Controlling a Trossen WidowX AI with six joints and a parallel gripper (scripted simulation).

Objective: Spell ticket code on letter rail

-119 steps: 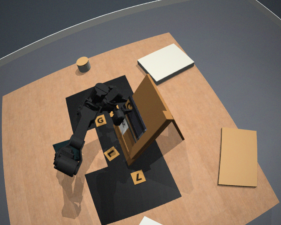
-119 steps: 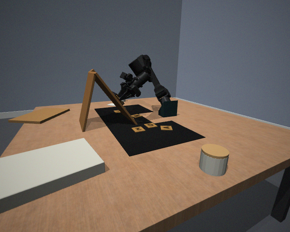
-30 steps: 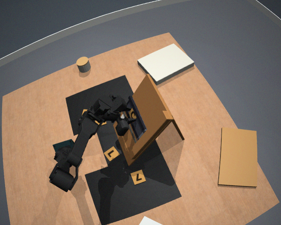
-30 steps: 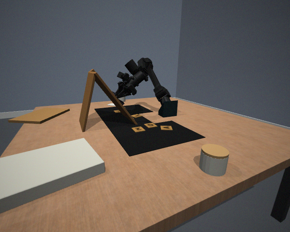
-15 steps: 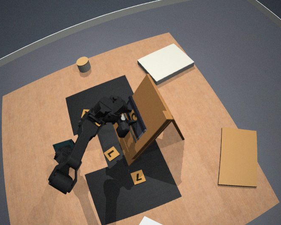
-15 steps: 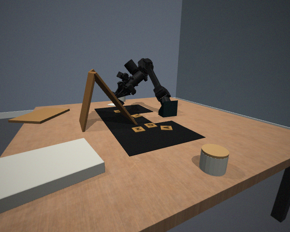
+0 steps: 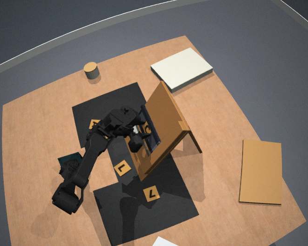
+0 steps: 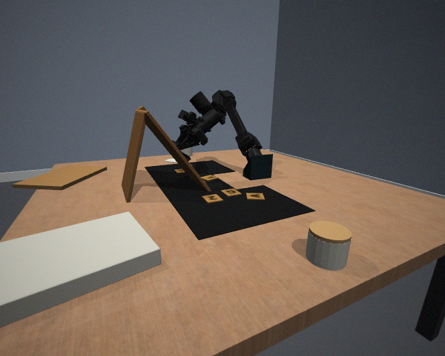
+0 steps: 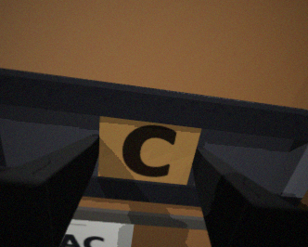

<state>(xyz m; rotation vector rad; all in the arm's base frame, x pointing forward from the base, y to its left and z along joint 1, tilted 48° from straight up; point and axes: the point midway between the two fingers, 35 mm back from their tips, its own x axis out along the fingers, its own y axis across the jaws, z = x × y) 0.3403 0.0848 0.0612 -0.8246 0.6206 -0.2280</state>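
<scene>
Right now my gripper tip is 80 mm above the white ticket, 60 mm past it and 40 mm to the right of it. Round my gripper tip: flat tan panel (420 mm ahead, 310 mm to the right, 150 mm below); then black mat (160 mm behind, 150 mm below); then tile (170 mm to the left, 150 mm below, 80 mm behind).
</scene>
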